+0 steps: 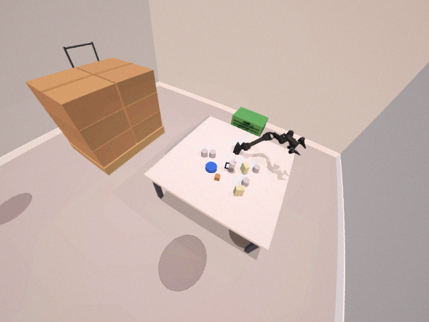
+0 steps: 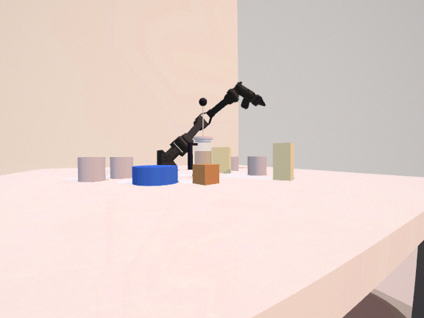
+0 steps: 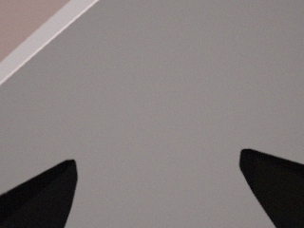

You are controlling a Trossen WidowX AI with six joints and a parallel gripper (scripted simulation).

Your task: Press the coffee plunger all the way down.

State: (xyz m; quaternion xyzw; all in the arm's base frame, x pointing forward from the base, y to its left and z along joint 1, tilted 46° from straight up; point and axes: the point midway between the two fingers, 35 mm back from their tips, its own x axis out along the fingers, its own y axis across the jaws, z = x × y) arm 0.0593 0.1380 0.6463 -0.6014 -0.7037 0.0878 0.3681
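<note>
Now: the coffee press 280 mm ahead of my gripper tip, 540 mm to the right of it and 270 mm below it. Round my gripper tip: orange cube (450 mm ahead, 590 mm to the right, 380 mm below); blue disc (380 mm ahead, 710 mm to the right, 380 mm below).
</note>
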